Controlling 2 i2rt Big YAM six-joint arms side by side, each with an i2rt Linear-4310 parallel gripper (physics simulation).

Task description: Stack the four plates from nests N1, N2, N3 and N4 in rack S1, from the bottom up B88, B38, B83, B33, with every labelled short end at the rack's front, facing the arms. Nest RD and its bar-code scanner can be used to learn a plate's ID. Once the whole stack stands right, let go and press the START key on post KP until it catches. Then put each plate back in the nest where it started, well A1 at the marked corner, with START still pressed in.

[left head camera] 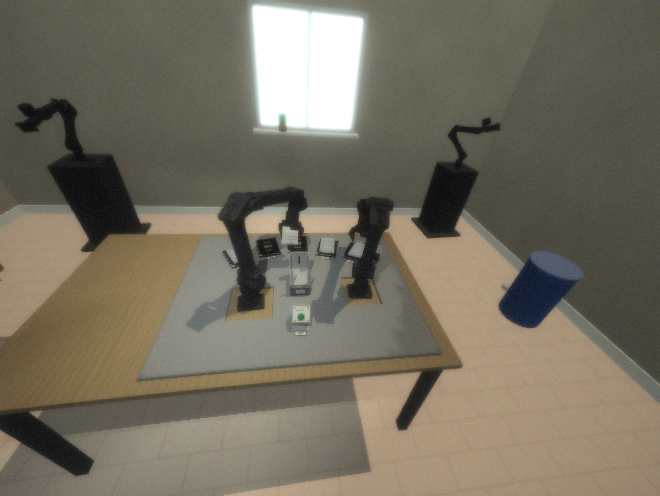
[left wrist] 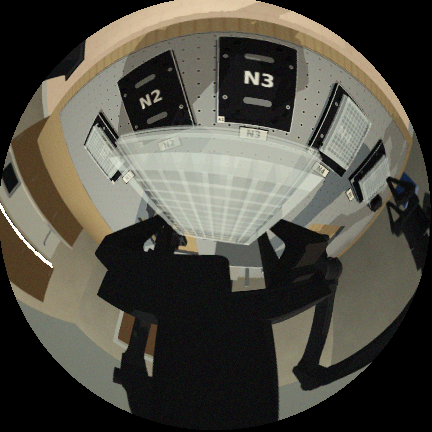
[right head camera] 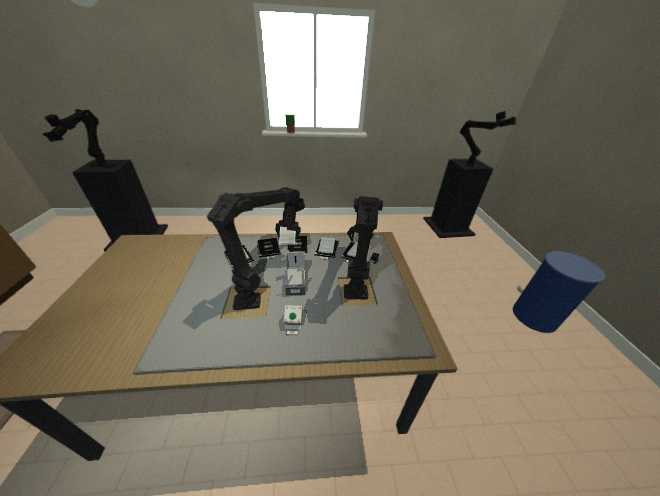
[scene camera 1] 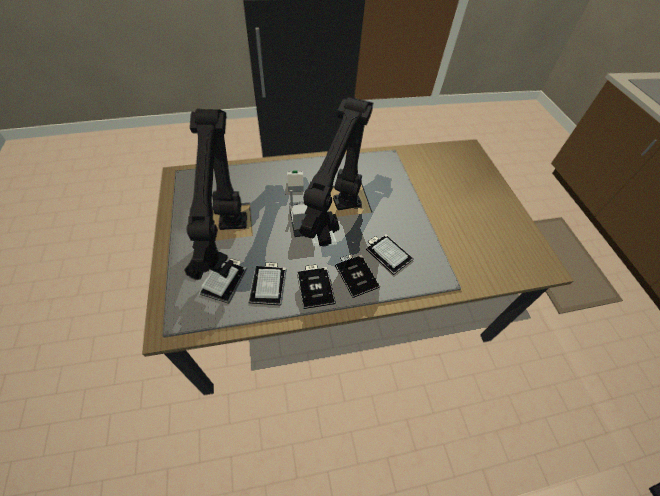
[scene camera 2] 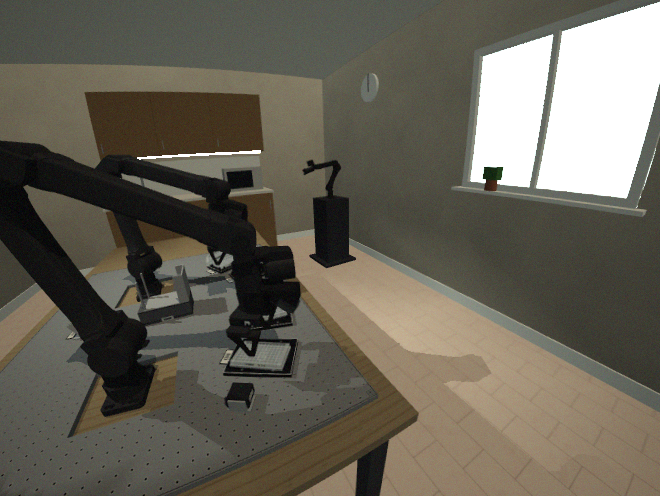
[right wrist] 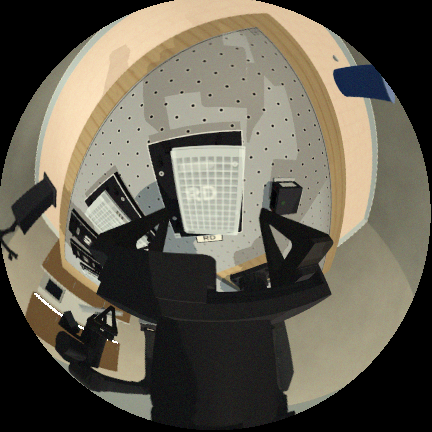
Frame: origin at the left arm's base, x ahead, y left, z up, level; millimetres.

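Where they show: left gripper, fingertip midpoint: [left head camera: 289, 240] [left wrist: 213, 213] [right head camera: 287, 240] [scene camera 2: 216, 259] [right wrist: 108, 307]; right gripper, fingertip midpoint: [left head camera: 360, 243] [left wrist: 387, 190] [scene camera 1: 215, 272] [scene camera 2: 259, 341] [right wrist: 213, 212]; left arm's base at its link origin: [left head camera: 251, 303] [right head camera: 247, 302] [scene camera 1: 347, 201] [scene camera 2: 150, 292]; right arm's base at its link origin: [left head camera: 359, 292] [right head camera: 355, 292] [scene camera 1: 233, 221] [scene camera 2: 131, 390] [right wrist: 251, 274].
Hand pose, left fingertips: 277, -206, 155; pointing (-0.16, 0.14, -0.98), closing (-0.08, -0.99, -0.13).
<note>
Things, the pixels of their top centre, and the offset from my left fingertips, as dx, dy, dz. "pt": a spot on its surface instead.
- rack S1 at its top centre: [left wrist: 234, 279] [scene camera 2: 157, 274] [scene camera 1: 302, 199] [left head camera: 299, 261] [right head camera: 294, 261] -193, -31, +6
- nest N3 at its top centre: [left wrist: 259, 84] [right wrist: 88, 245] [scene camera 1: 315, 282] [left head camera: 297, 243] [right head camera: 297, 243] +133, -59, -120
- N2 at its top centre: [left wrist: 147, 103] [scene camera 1: 357, 271] [right wrist: 85, 262] [left head camera: 268, 245] [right head camera: 268, 245] +127, +116, -120
- N1 at its top centre: [left wrist: 99, 153] [scene camera 1: 390, 251] [scene camera 2: 227, 260] [right wrist: 93, 278] [left head camera: 237, 253] +67, +283, -116
- N4 at its top centre: [right wrist: 111, 230] [left wrist: 351, 136] [scene camera 2: 264, 307] [scene camera 1: 268, 281] [left head camera: 327, 243] [right head camera: 326, 243] +93, -235, -107
- green START key at its top centre: [left head camera: 301, 314] [right head camera: 292, 314] -450, -7, -68
- black scanner at a spot on its surface: [right wrist: 286, 196] [scene camera 2: 244, 388] pt -38, -498, -109
My left gripper [left head camera: 291, 226] [left wrist: 213, 213] is shut on a clear plate [left head camera: 290, 235] [right head camera: 287, 236] [left wrist: 220, 185], held above the mat between rack S1 [left head camera: 299, 290] [right head camera: 295, 291] [scene camera 2: 168, 315] and nest N3 [scene camera 1: 315, 276] [left wrist: 257, 62]. Nests N3 and N2 [scene camera 1: 356, 275] [left wrist: 155, 82] are bare. Plates lie in N1 [scene camera 1: 391, 252] [left wrist: 102, 152] and N4 [scene camera 1: 267, 282] [left wrist: 345, 132]. My right gripper [right wrist: 213, 212] is open over the labelled end of a plate [right wrist: 210, 190] [scene camera 2: 264, 356] in nest RD. A pale surface shows inside S1; its contents are unclear. The green START key [left head camera: 301, 316] [right head camera: 292, 315] tops post KP; its depth is unclear.
The black scanner [scene camera 2: 240, 394] [right wrist: 286, 196] stands beside nest RD, near my right gripper. Post KP stands between the arm bases, on the near side of rack S1 in the head views. A blue bin [left head camera: 538, 290] [right head camera: 557, 293] stands on the floor beyond the table.
</note>
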